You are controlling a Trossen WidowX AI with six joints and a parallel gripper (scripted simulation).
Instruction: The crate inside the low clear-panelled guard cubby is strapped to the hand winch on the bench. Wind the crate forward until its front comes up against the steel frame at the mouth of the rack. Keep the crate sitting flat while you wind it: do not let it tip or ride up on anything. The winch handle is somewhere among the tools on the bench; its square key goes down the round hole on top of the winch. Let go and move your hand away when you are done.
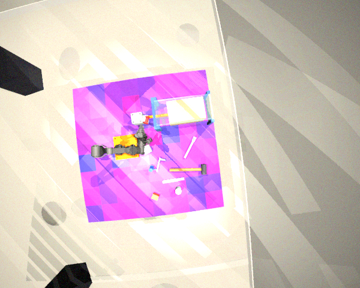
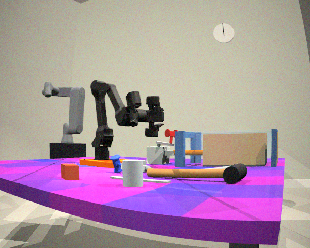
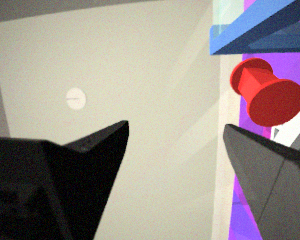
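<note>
Right now the red-knobbed winch handle is 10 mm behind my gripper tip, 70 mm to the left of it and 120 mm below it. From my gripper tip the other things lie so: hand winch 80 mm behind, 100 mm to the left, 200 mm below; then red knob 20 mm ahead, 50 mm to the left, 90 mm below; then blue frame 90 mm ahead, 90 mm to the left, 120 mm below.
</note>
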